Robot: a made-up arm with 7 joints. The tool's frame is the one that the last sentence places.
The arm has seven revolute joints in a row. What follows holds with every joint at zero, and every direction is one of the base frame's. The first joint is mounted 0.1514 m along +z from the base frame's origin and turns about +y. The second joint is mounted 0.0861 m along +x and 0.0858 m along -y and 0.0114 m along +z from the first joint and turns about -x. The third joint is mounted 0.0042 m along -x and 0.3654 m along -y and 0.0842 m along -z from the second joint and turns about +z. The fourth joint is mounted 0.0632 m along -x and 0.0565 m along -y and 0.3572 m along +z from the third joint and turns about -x. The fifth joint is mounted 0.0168 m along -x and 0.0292 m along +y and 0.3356 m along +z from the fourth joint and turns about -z. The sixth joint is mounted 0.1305 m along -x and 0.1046 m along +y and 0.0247 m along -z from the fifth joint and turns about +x. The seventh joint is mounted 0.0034 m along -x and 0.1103 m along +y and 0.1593 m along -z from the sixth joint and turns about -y. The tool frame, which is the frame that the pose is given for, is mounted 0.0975 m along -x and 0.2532 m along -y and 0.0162 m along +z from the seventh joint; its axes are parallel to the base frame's.
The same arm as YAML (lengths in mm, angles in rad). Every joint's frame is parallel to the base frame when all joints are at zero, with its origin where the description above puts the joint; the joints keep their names.
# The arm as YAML. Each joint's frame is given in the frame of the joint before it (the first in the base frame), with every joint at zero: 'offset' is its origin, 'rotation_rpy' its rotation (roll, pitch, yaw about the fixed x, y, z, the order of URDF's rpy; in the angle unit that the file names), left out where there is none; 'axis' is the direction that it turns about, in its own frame. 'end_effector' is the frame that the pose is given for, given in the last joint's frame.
length_unit: mm
angle_unit: rad
chain:
  - id: joint 1
    offset: [0.0, 0.0, 151.4]
    axis: [0.0, 1.0, 0.0]
  - id: joint 2
    offset: [86.1, -85.8, 11.4]
    axis: [-1.0, 0.0, 0.0]
  - id: joint 3
    offset: [-4.2, -365.4, -84.2]
    axis: [0.0, 0.0, 1.0]
  - id: joint 4
    offset: [-63.2, -56.5, 357.2]
    axis: [-1.0, 0.0, 0.0]
  - id: joint 5
    offset: [-16.8, 29.2, 335.6]
    axis: [0.0, 0.0, -1.0]
  - id: joint 6
    offset: [-130.5, 104.6, -24.7]
    axis: [1.0, 0.0, 0.0]
  - id: joint 7
    offset: [-3.4, 110.3, -159.3]
    axis: [0.0, -1.0, 0.0]
end_effector:
  offset: [-97.5, -253.2, 16.2]

